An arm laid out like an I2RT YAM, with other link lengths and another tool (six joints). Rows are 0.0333 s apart.
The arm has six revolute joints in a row. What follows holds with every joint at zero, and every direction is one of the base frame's.
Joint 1 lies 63.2 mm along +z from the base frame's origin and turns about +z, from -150.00 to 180.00 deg.
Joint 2 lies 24.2 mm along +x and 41.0 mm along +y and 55.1 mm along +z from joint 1 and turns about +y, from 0.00 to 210.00 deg.
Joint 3 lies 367.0 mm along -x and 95.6 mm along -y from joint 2 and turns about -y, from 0.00 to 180.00 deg.
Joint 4 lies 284.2 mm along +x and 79.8 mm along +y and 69.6 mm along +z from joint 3 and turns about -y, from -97.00 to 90.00 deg.
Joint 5 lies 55.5 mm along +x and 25.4 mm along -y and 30.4 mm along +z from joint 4 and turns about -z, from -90.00 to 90.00 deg.
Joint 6 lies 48.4 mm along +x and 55.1 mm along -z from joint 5 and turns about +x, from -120.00 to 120.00 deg.
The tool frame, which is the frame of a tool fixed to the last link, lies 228.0 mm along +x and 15.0 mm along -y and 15.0 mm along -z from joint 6; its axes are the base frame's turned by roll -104.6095, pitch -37.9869 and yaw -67.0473 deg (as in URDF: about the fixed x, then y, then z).
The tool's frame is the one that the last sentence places.
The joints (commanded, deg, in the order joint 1, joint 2, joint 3, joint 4, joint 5, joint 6), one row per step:
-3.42 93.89 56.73 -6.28 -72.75 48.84
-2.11 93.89 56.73 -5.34 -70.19 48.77
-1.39 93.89 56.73 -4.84 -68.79 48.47
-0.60 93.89 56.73 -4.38 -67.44 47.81
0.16 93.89 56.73 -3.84 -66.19 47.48
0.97 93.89 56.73 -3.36 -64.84 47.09
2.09 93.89 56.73 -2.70 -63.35 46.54
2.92 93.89 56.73 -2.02 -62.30 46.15
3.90 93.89 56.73 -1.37 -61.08 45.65
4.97 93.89 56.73 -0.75 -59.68 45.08
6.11 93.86 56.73 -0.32 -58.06 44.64
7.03 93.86 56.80 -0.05 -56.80 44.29
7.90 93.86 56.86 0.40 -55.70 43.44
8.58 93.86 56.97 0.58 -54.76 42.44
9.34 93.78 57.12 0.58 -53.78 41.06
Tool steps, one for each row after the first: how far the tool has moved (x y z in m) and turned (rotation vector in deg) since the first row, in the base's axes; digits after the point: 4 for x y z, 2 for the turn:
0.0050 0.0048 -0.0068 -1.81 -0.92 -0.55
0.0077 0.0074 -0.0104 -2.85 -1.67 -0.80
0.0101 0.0104 -0.0139 -3.94 -2.73 -0.86
0.0123 0.0134 -0.0168 -4.86 -3.57 -0.96
0.0145 0.0166 -0.0200 -5.86 -4.42 -1.07
0.0163 0.0217 -0.0231 -6.95 -5.62 -0.95
0.0179 0.0256 -0.0247 -7.70 -6.70 -0.85
0.0194 0.0302 -0.0267 -8.56 -7.86 -0.70
0.0210 0.0352 -0.0292 -9.54 -9.07 -0.57
0.0223 0.0401 -0.0321 -10.62 -10.03 -0.57
0.0234 0.0441 -0.0342 -11.45 -10.77 -0.53
0.0247 0.0482 -0.0354 -12.29 -12.14 -0.31
0.0259 0.0511 -0.0366 -13.11 -13.41 -0.10
0.0265 0.0543 -0.0373 -14.06 -14.99 0.29

